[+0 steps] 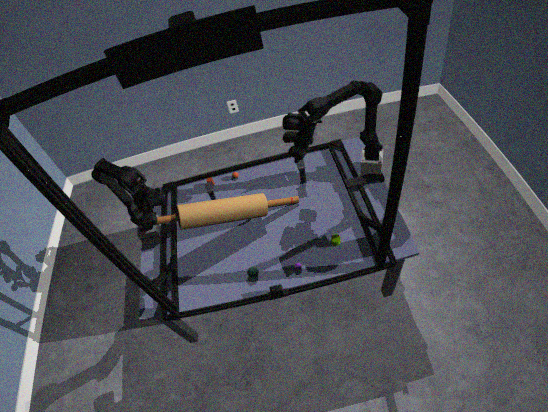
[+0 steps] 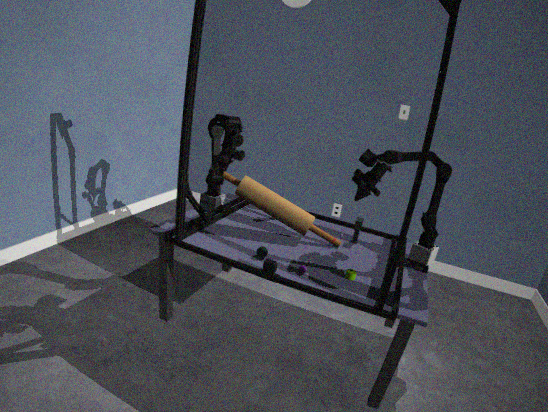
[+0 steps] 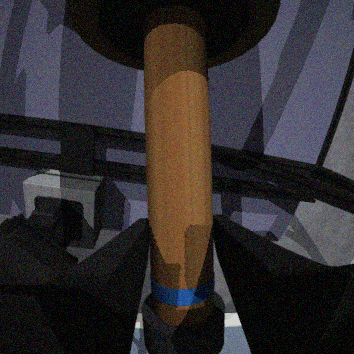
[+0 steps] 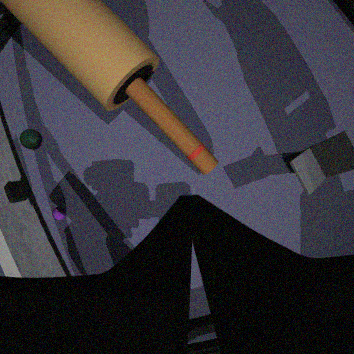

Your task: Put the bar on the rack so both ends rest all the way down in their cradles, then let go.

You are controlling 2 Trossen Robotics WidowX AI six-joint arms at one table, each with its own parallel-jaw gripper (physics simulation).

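Pixels of known places: left gripper, fingertip midpoint: (image 2: 222, 174) (image 3: 180, 224); right gripper, fingertip midpoint: (image 1: 295, 162) (image 2: 354, 200) (image 4: 188, 203); left arm's base, origin of the base link: (image 2: 213, 194) (image 3: 58, 218); right arm's base, origin of the base link: (image 1: 372, 155) (image 2: 426, 245).
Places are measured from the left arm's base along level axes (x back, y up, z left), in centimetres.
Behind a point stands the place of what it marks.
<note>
The bar, a pale rolling pin (image 1: 223, 210) @[x -40.7, y 10.2, z -11.1 cm] (image 2: 275, 205) @[x -41.3, y 8.0, z -12.5 cm] (image 4: 82, 45) @[x -53.0, y 6.7, z -5.6 cm] with thin brown handles, slopes from its raised left end down to its right end. My left gripper (image 1: 151, 220) @[x -12.3, y 16.2, z -13.1 cm] (image 2: 221, 175) @[x -12.3, y 16.2, z -13.1 cm] (image 3: 180, 224) @[x -12.3, y 16.2, z -13.1 cm] is shut on its left handle, near a blue band. My right gripper (image 1: 299, 152) @[x -74.6, y 16.1, z 0.0 cm] (image 2: 358, 196) @[x -74.6, y 16.1, z 0.0 cm] (image 4: 188, 203) @[x -74.6, y 16.1, z 0.0 cm] is shut and empty, above and apart from the red-banded right handle. Two upright posts, one at the left (image 1: 211, 190) @[x -34.9, y 4.9, z 6.7 cm] and one at the right (image 1: 302, 172) @[x -77.9, y 0.0, z 8.6 cm] (image 2: 358, 230) @[x -78.7, y -0.6, z 8.7 cm], look like the rack; their cradles are too dark to make out. Whether the right handle touches the table is unclear.
Several small things lie on the table: a dark green ball (image 1: 253, 272) @[x -47.2, y -3.5, z -35.0 cm] (image 2: 262, 252) @[x -47.6, y -4.6, z -35.9 cm] (image 4: 31, 139) @[x -48.1, y -4.4, z -32.4 cm], a purple ball (image 1: 298, 266) @[x -65.4, y -4.9, z -36.3 cm] (image 2: 302, 270) @[x -65.7, y -6.0, z -37.0 cm] (image 4: 59, 214) @[x -65.8, y -5.4, z -34.5 cm], a lime piece (image 1: 336, 240) @[x -83.4, y -4.7, z -28.9 cm] (image 2: 351, 275) @[x -83.9, y -5.5, z -29.6 cm] and an orange ball (image 1: 235, 175) @[x -45.4, y -5.1, z 22.3 cm]. Black frame rails (image 1: 225, 306) @[x -33.0, y -8.0, z -44.8 cm] border the table.
</note>
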